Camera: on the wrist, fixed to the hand. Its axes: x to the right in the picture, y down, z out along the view.
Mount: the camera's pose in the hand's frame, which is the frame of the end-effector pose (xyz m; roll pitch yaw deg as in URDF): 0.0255 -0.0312 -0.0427 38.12 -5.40 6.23
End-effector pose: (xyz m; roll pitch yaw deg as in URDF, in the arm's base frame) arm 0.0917 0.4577 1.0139 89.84 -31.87 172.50
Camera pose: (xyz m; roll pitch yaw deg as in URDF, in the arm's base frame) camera 0.0483 0.4204 1.0008 132.17 -37.92 165.67
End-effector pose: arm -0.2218 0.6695 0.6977 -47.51 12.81 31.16
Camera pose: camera -0.1744 0.6367 0.6864 -7.17 13.60 39.58
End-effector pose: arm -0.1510 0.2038 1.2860 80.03 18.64 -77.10
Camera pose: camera -0.1126 0.2003 1.2417 117.31 11.54 -81.43
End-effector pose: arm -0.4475 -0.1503 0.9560 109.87 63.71 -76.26
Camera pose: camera -0.3987 -0.1363 0.9266 135.94 58.92 -90.30
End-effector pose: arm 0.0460 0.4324 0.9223 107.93 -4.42 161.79
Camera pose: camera 0.0049 0.3930 0.9078 147.16 -8.62 154.66
